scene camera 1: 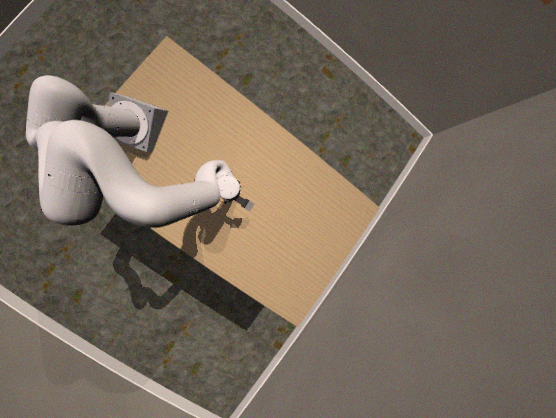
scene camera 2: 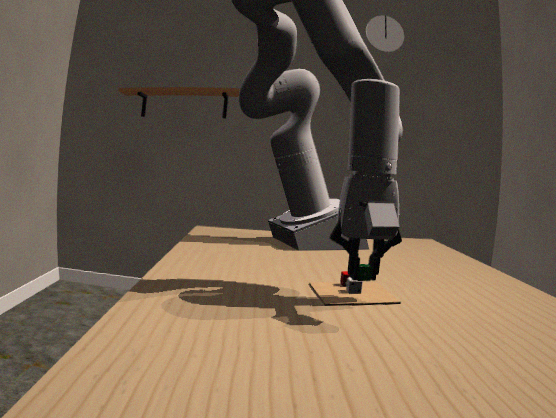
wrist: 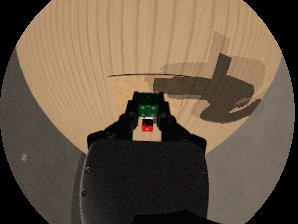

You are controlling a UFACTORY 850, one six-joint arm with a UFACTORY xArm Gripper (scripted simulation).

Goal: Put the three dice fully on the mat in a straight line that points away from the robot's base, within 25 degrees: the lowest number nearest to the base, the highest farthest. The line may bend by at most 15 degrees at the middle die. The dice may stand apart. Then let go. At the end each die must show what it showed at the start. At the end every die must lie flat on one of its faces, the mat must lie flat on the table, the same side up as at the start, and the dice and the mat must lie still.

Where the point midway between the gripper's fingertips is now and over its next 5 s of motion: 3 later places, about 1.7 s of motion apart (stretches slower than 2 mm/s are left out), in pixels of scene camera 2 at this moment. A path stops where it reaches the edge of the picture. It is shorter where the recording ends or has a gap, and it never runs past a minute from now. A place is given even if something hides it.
My gripper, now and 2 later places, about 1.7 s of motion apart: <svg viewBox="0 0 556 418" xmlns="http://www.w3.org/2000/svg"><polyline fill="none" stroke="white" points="362,278 364,268 370,203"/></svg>
